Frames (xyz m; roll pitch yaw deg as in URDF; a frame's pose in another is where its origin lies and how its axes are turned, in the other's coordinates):
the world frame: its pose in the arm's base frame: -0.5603 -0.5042 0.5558 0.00 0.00 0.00
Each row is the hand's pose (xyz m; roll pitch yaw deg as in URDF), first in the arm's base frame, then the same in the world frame.
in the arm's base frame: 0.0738 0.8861 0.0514 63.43 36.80 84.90
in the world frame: 0.6341 1.3903 -0.5044 63.43 36.80 84.90
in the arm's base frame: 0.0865 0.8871 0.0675 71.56 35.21 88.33
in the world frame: 0.6468 1.3913 -0.4883 71.56 35.21 88.33
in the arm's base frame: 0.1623 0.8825 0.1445 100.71 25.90 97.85
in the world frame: 0.7226 1.3867 -0.4113 100.71 25.90 97.85
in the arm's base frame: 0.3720 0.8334 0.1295 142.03 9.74 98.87
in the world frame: 0.9323 1.3376 -0.4263 142.03 9.74 98.87
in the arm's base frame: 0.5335 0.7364 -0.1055 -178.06 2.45 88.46
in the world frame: 1.0938 1.2406 -0.6613 -178.06 2.45 88.46
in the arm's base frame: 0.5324 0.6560 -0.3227 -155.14 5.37 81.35
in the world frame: 1.0927 1.1602 -0.8785 -155.14 5.37 81.35
